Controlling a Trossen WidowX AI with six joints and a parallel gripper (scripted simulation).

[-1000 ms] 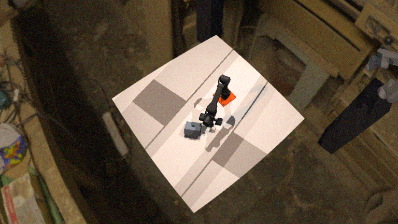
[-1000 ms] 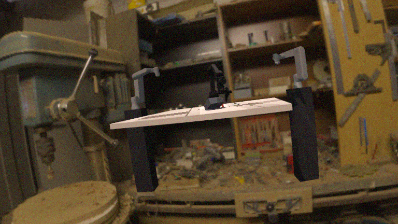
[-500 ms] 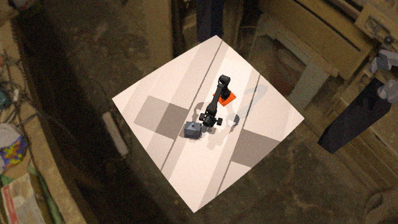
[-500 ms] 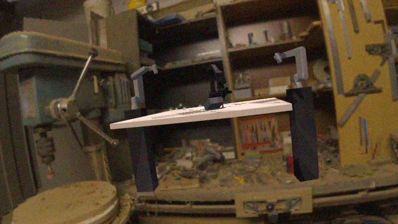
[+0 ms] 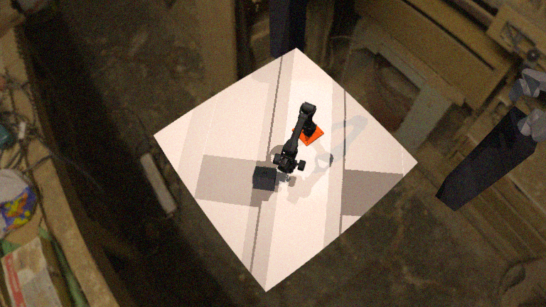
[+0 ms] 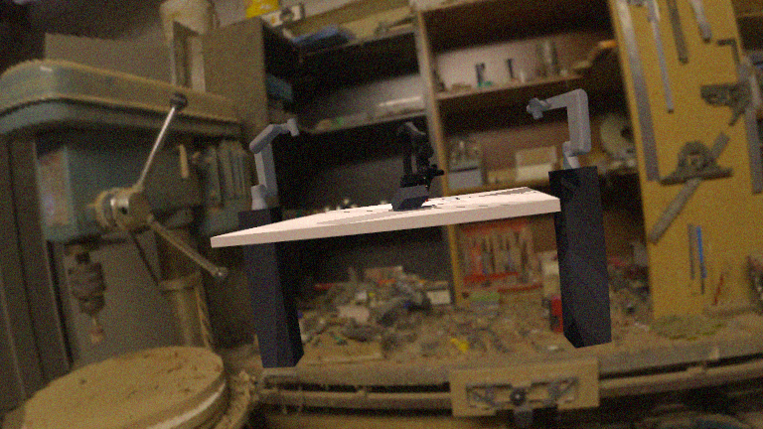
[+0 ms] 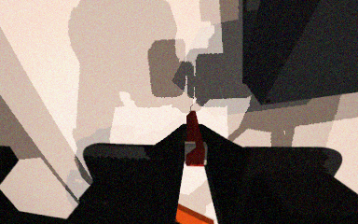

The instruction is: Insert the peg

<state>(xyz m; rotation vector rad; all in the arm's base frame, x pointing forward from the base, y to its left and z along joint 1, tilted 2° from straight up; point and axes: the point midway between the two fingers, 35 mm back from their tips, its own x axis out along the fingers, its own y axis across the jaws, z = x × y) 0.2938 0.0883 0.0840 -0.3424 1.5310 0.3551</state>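
Now: the grey sloped panel 140 mm ahead of my gripper tip, 80 mm to the right of it and 10 mm below it. Round my gripper tip: red peg (20 mm above).
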